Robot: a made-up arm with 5 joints.
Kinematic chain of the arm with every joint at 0, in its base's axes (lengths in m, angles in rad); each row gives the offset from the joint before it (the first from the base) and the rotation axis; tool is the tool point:
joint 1: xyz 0 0 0.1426 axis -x
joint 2: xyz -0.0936 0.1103 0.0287 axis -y
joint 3: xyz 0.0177 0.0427 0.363 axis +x
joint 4: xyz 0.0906 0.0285 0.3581 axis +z
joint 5: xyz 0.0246 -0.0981 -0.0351 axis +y
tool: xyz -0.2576 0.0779 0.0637
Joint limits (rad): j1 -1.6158..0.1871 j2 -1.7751..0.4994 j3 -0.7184..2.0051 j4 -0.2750..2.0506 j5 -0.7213..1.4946
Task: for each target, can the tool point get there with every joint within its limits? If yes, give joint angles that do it. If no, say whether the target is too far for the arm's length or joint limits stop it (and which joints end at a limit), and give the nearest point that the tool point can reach.
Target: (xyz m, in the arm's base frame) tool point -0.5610 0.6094 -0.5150
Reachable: no: joint limits stop it (at a limit: joint 1, joint 2, joint 3, joint 4) | nearest point -0.0714 0.1830 -0.1439 | short by 0.748 m
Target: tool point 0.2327 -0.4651 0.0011
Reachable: yes | joints -0.8456 -0.8103 1.4499 0.7233 0.9220
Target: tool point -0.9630 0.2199 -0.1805
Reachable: no: joint limits stop it (at a limit: joint 1, joint 2) | nearest point -0.3274 -0.1788 -0.0679 | short by 0.759 m
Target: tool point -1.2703 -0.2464 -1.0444
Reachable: no: too far | nearest point -0.3905 -0.4488 -0.2147 | short by 1.226 m
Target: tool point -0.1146 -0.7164 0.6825
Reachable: yes | joints -0.7132 0.1635 0.6385 0.5776 1.2267
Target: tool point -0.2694 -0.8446 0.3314
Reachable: yes | joints -1.2217 0.3056 0.3221 1.2100 0.7147
